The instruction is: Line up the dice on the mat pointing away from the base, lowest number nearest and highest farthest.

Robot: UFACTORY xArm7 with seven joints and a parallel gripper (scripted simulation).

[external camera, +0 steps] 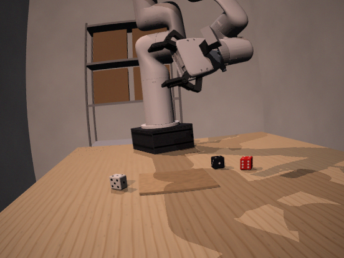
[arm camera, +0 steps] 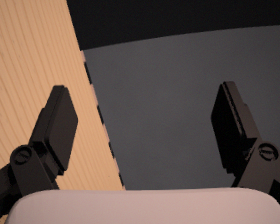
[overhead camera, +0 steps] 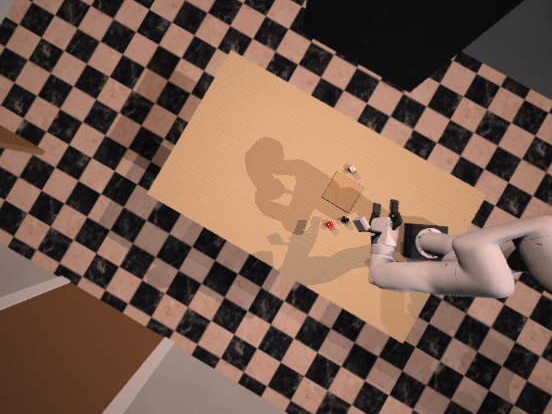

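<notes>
My gripper is now 12 cm short of the white die, 12 cm to the left of it and 23 cm above it. The rest, counted from my hand: thin mat: 11 cm ahead, 1 cm to the right, 24 cm below; then red die: 10 cm ahead, 16 cm to the left, 23 cm below; then black die: 5 cm ahead, 11 cm to the left, 23 cm below.
</notes>
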